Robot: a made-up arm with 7 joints.
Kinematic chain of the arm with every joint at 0, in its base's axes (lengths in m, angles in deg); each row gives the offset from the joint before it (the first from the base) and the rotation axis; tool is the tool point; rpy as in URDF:
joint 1: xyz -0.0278 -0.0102 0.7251 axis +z
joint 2: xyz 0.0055 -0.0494 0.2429 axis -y
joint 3: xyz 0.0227 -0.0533 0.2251 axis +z
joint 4: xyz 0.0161 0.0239 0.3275 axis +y
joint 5: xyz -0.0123 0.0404 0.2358 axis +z
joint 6: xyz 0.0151 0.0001 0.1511 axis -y
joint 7: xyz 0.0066 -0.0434 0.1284 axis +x
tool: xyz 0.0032 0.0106 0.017 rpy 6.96 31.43 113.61
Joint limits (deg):
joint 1: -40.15..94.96
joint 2: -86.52..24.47
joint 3: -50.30..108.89
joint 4: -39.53..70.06
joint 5: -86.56..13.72
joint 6: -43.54..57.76
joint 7: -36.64..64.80
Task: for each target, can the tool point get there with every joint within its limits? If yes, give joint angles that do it. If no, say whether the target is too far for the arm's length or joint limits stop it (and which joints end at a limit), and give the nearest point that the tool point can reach.
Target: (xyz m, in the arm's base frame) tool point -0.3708 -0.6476 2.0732
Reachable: no: too far | nearest point -0.2970 -0.5105 1.8942 | short by 0.237 m
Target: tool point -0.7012 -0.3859 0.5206
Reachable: no: joint limits stop it (at a limit: joint 2, joint 3, joint 4, joint 5, joint 6) | nearest point -0.5184 -0.2839 1.4402 | short by 0.943 m
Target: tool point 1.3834 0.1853 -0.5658
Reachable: no: too far | nearest point 0.8026 0.1048 0.4934 | short by 1.211 m
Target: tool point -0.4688 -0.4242 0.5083
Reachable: no: joint limits stop it (at a limit: joint 1, joint 2, joint 3, joint 4, joint 5, joint 6) | nearest point 0.1530 -0.7787 0.6216 | short by 0.725 m
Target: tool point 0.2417 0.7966 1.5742
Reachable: yes | joints 62.67 -44.75 38.42 33.86 -70.77 27.30 5.07
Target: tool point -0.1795 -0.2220 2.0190
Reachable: yes | joints 32.27 13.30 47.09 3.06 -8.70 23.98 56.56
